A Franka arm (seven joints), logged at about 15 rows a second.
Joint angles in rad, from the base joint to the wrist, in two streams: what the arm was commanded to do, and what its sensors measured. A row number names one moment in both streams.
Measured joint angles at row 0: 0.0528, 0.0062, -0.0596, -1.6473, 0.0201, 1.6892, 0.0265
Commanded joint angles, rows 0 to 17: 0.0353, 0.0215, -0.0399, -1.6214, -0.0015, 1.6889, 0.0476; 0.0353, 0.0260, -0.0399, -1.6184, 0.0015, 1.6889, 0.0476; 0.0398, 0.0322, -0.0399, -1.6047, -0.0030, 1.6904, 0.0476; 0.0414, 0.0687, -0.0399, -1.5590, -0.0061, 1.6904, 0.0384; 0.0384, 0.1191, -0.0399, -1.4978, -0.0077, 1.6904, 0.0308; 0.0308, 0.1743, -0.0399, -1.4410, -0.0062, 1.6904, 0.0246; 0.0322, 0.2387, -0.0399, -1.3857, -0.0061, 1.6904, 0.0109; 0.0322, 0.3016, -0.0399, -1.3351, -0.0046, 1.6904, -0.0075; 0.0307, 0.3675, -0.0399, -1.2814, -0.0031, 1.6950, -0.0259; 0.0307, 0.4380, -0.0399, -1.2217, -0.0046, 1.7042, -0.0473; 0.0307, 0.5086, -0.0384, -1.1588, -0.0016, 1.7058, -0.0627; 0.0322, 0.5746, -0.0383, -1.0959, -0.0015, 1.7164, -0.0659; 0.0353, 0.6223, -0.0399, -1.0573, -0.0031, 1.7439, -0.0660; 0.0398, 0.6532, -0.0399, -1.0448, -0.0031, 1.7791, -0.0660; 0.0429, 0.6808, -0.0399, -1.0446, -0.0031, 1.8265, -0.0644; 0.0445, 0.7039, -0.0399, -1.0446, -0.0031, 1.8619, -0.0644; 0.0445, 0.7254, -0.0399, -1.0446, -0.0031, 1.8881, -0.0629; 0.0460, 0.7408, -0.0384, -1.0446, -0.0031, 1.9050, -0.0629
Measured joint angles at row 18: 0.0471, 0.6733, -0.0461, -1.1118, 0.0096, 1.8742, -0.0435
